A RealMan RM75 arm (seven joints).
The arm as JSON. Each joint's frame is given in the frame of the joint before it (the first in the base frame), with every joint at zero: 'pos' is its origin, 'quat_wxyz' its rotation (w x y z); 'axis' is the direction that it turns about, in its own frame. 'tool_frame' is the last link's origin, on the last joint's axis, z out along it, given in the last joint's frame.
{
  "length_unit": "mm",
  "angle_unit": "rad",
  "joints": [
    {
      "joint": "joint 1",
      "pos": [
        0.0,
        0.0,
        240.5
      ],
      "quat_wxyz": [
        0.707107,
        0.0,
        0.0,
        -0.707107
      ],
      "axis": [
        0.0,
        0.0,
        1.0
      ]
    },
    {
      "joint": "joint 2",
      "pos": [
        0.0,
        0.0,
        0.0
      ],
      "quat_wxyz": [
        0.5,
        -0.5,
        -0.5,
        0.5
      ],
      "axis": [
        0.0,
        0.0,
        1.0
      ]
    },
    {
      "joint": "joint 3",
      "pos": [
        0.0,
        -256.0,
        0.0
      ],
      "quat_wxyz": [
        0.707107,
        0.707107,
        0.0,
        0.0
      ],
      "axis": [
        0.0,
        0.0,
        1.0
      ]
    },
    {
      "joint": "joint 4",
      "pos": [
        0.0,
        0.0,
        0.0
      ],
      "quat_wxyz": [
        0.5,
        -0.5,
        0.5,
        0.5
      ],
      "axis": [
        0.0,
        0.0,
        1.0
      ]
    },
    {
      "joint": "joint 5",
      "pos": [
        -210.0,
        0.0,
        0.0
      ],
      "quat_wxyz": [
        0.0,
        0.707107,
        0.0,
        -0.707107
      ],
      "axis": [
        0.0,
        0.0,
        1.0
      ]
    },
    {
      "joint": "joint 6",
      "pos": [
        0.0,
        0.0,
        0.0
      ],
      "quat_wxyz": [
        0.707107,
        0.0,
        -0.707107,
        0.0
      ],
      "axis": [
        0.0,
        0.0,
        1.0
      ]
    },
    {
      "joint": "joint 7",
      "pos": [
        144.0,
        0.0,
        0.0
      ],
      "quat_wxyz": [
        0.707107,
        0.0,
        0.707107,
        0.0
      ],
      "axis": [
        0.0,
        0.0,
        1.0
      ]
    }
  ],
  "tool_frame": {
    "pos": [
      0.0,
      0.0,
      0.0
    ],
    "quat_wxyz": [
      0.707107,
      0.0,
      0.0,
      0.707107
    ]
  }
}
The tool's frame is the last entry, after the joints.
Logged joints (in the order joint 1, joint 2, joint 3, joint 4, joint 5, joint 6, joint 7), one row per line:
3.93, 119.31, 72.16, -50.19, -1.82, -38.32, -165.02
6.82, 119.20, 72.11, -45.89, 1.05, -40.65, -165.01
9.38, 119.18, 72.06, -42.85, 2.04, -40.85, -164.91
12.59, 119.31, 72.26, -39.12, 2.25, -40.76, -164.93
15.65, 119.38, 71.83, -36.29, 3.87, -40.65, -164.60
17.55, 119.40, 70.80, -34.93, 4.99, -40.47, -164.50
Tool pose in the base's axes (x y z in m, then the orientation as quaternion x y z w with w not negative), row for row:
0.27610, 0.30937, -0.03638, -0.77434, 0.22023, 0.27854, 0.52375
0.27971, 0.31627, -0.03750, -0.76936, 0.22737, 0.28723, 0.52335
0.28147, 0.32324, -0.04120, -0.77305, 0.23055, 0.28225, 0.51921
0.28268, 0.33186, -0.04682, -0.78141, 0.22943, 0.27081, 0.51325
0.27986, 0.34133, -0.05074, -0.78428, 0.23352, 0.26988, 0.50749
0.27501, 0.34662, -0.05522, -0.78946, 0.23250, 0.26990, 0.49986
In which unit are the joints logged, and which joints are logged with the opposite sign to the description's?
The joints are logged in degrees. Opposite sign: joint 4, joint 6.
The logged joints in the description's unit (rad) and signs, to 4 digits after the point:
0.0686, 2.0824, 1.2594, 0.8760, -0.0318, 0.6688, -2.8801
0.1190, 2.0804, 1.2586, 0.8009, 0.0183, 0.7095, -2.8800
0.1637, 2.0801, 1.2577, 0.7479, 0.0356, 0.7130, -2.8782
0.2197, 2.0824, 1.2612, 0.6828, 0.0393, 0.7114, -2.8786
0.2731, 2.0836, 1.2537, 0.6334, 0.0675, 0.7095, -2.8728
0.3063, 2.0839, 1.2357, 0.6096, 0.0871, 0.7063, -2.8711

